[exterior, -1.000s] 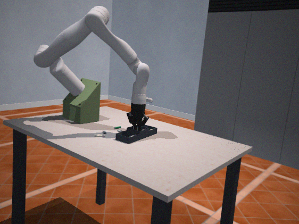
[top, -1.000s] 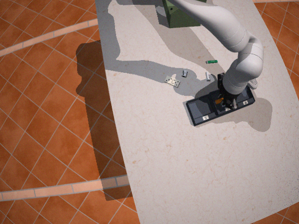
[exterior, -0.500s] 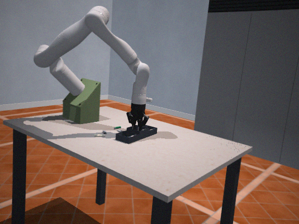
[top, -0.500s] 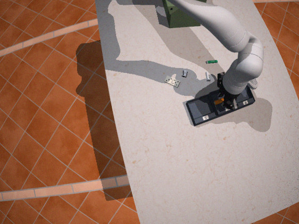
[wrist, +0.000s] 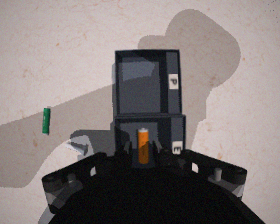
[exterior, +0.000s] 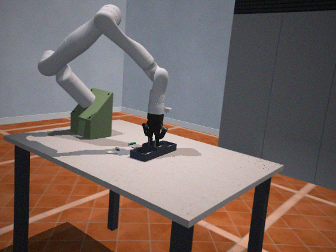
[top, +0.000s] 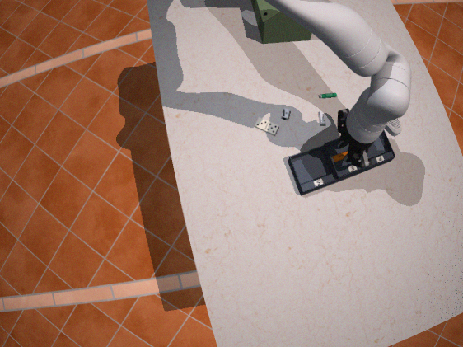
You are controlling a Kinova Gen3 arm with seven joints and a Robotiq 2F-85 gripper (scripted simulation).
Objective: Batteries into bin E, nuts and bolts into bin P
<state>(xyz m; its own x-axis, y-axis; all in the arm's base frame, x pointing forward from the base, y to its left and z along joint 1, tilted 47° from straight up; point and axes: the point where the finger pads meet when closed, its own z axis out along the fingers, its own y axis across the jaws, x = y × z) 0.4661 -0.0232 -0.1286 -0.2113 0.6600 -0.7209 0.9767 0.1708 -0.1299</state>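
Now: the bin tray 3 cm below my hand and 1 cm ahead of it. From my hand the other things lie so: green battery (16 cm behind, 5 cm below); then bolt (9 cm behind, 4 cm below, 3 cm to the right); then orange battery (4 cm below).
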